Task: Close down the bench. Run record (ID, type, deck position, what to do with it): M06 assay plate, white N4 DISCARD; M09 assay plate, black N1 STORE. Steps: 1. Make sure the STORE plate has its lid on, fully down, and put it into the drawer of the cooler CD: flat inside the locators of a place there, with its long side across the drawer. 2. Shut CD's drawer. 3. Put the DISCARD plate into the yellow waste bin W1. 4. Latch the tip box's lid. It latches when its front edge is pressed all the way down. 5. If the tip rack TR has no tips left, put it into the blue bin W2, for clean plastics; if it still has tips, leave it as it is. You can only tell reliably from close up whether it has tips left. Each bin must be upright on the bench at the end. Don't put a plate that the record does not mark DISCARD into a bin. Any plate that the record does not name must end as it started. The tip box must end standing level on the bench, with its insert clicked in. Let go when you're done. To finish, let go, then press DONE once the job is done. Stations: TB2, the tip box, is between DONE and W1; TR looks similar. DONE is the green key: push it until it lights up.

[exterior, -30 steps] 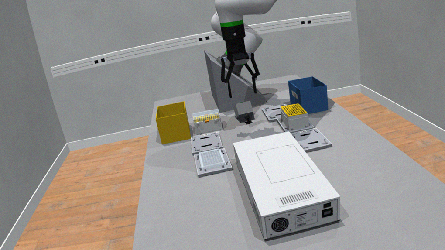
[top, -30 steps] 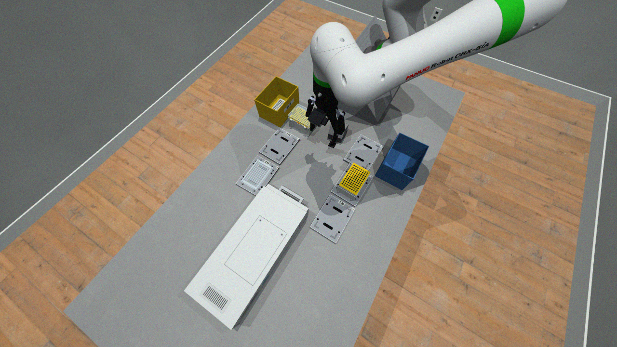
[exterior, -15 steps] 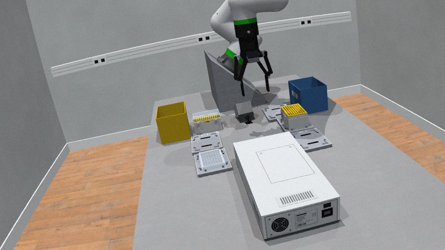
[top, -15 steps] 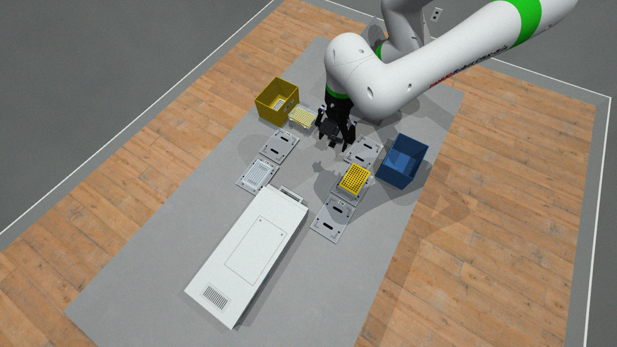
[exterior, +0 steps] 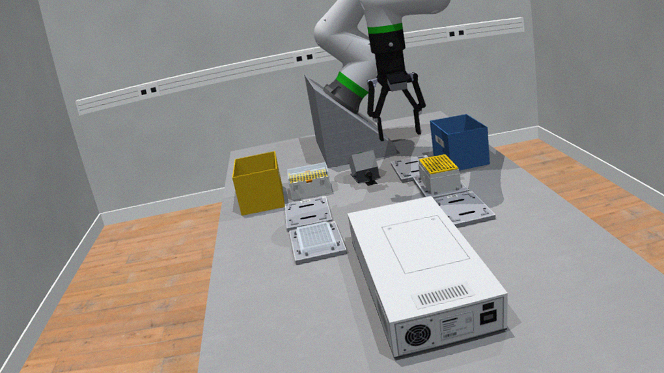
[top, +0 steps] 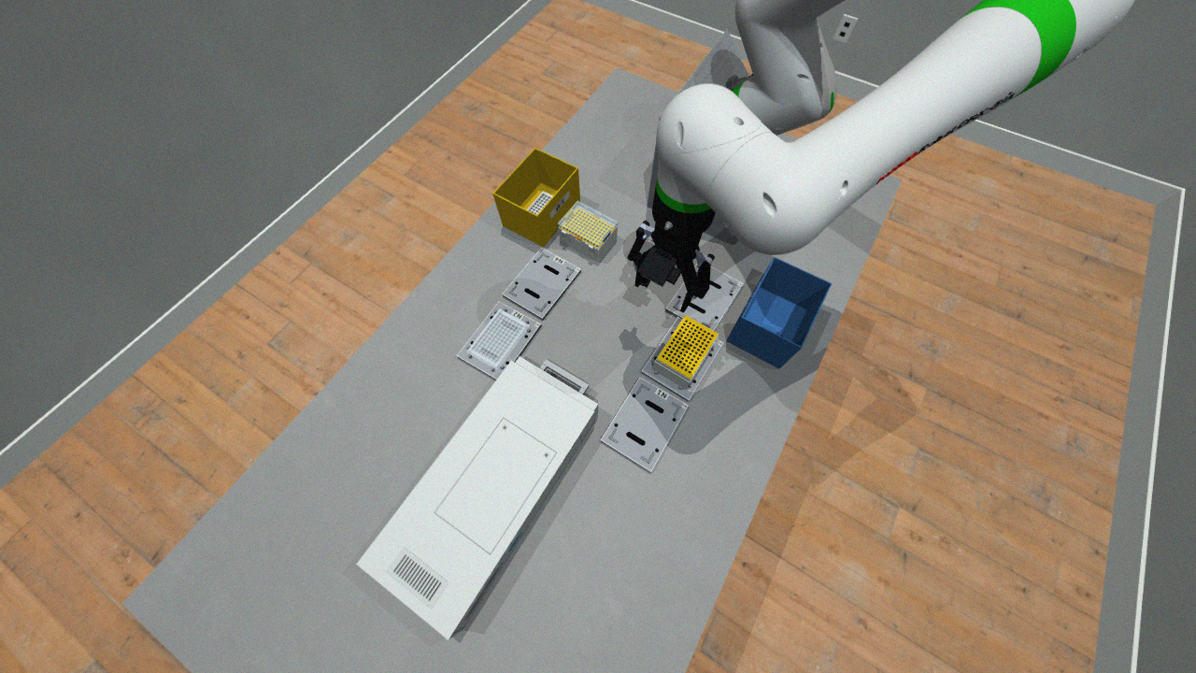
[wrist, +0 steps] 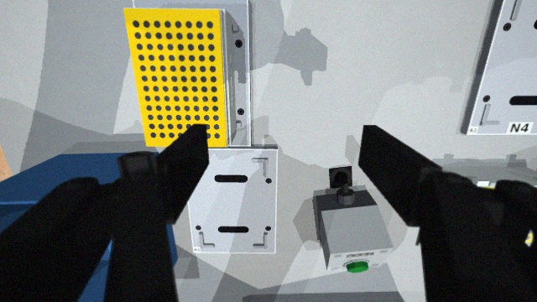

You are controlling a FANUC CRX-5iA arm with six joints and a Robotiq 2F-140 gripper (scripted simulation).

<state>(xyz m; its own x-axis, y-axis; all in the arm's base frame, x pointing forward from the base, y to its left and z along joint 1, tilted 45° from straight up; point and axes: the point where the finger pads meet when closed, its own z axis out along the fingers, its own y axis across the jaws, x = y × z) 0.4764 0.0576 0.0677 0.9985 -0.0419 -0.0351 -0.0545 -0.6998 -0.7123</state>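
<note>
My gripper is now 30 mm short of the tip rack TR, 90 mm to the right of it and 130 mm above it. Round my hand: blue bin W2: 140 mm behind, 230 mm to the left, 150 mm below; green DONE key: 200 mm behind, 90 mm to the right, 120 mm below; nest N1: 210 mm ahead, 90 mm to the left, 180 mm below.
</note>
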